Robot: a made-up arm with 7 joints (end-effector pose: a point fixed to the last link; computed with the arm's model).
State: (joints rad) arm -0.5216 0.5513 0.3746 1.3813 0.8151 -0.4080 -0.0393
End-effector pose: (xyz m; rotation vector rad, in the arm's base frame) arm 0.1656 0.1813 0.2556 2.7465 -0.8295 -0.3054
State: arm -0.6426 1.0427 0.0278 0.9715 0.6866 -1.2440 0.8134
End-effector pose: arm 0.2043 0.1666 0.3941 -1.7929 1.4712 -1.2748
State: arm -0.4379 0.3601 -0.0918 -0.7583 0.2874 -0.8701 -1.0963
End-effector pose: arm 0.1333 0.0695 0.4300 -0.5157 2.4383 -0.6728
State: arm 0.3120 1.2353 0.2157 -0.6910 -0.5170 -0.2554 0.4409
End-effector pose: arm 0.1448 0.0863 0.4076 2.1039 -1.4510 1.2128
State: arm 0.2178 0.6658 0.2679 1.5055 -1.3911 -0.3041 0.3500
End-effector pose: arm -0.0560 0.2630 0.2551 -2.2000 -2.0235 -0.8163
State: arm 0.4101 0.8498 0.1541 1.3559 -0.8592 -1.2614 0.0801
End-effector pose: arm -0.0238 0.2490 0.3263 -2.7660 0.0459 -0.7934
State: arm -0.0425 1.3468 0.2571 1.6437 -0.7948 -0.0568 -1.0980
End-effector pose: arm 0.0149 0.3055 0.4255 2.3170 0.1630 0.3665
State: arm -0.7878 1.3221 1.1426 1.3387 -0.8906 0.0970 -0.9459
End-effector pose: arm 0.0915 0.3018 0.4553 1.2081 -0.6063 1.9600
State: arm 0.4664 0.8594 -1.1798 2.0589 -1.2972 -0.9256 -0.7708
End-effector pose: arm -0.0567 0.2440 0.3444 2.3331 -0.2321 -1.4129
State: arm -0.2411 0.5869 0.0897 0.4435 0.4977 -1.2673 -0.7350
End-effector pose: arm 0.1473 0.1422 0.3281 1.5184 -2.6974 0.0475
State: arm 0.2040 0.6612 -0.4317 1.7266 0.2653 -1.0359 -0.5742
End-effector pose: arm -0.0378 0.1942 0.2565 1.5714 -0.7657 -1.2146
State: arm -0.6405 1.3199 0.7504 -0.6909 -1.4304 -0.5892 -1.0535
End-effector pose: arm 0.0764 0.1243 0.5847 -0.0092 2.7082 -0.9662
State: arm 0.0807 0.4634 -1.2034 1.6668 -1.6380 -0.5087 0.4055
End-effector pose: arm -0.0104 0.1826 0.1898 2.9991 0.8024 -0.1849
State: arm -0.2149 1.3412 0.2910 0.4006 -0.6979 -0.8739 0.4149
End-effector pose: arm 0.1727 0.1892 0.4902 -1.8587 0.9400 -2.0653
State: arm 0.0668 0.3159 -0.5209 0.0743 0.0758 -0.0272 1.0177
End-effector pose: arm 0.1434 0.0124 0.2166 2.7032 -0.4300 0.8673
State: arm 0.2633 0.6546 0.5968 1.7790 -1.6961 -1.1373 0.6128
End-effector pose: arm -0.1073 0.2330 0.3279 -0.9681 -1.4897 -1.0364
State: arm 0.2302 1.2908 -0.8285 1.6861 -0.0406 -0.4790 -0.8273
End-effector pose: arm 0.0096 0.2867 0.3667 1.6763 0.0762 -2.1126
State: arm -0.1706 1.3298 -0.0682 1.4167 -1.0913 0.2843 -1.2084
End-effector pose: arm 0.0576 0.3117 0.4018 1.9112 0.0253 0.3681
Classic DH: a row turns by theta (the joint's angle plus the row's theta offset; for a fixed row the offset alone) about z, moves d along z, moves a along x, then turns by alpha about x. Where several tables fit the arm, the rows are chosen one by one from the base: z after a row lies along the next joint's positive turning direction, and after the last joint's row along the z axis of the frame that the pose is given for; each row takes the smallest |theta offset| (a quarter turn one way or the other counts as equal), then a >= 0, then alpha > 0; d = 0 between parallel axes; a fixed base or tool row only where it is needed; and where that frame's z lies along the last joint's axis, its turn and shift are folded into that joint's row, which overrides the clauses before.
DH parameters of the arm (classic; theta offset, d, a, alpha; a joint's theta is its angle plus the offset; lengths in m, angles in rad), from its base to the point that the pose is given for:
base (fixed): -0.071 0.4592 -0.0032 -1.3004
joint 1: -1.3111 0.0219 -0.0352 -1.5708
joint 2: 1.2915 0.0309 -0.022 1.5708
joint 3: 1.5708 -0.1302 0.0262 -1.5708
joint 4: 1.5708 0.018 0.0087 1.5708
joint 5: 0 0.1023 0.0199 -1.5708
joint 6: -1.5708 0.018 0.0657 1.5708
joint 7: 0.4277 0.0342 -0.0222 1.9793
tool (fixed): 1.1218 0.0165 0 0

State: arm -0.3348 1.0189 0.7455 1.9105 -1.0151 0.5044 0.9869
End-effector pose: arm 0.0360 0.2660 0.2534 1.3168 2.5917 0.0346
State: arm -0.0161 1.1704 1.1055 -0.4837 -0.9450 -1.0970 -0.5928
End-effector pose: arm 0.0521 0.1618 0.5179 -0.5136 2.0376 -1.4342
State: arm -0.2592 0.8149 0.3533 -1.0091 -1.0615 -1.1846 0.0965
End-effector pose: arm 0.0787 0.1168 0.4699 -0.2214 -1.4501 2.1944
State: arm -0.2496 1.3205 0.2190 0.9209 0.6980 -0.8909 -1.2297
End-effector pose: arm 0.1492 0.2280 0.4409 1.8992 -1.5226 -1.7692
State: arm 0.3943 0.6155 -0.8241 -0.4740 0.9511 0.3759 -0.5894
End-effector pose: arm 0.0519 0.0213 0.2583 1.7096 -1.9838 -0.9672
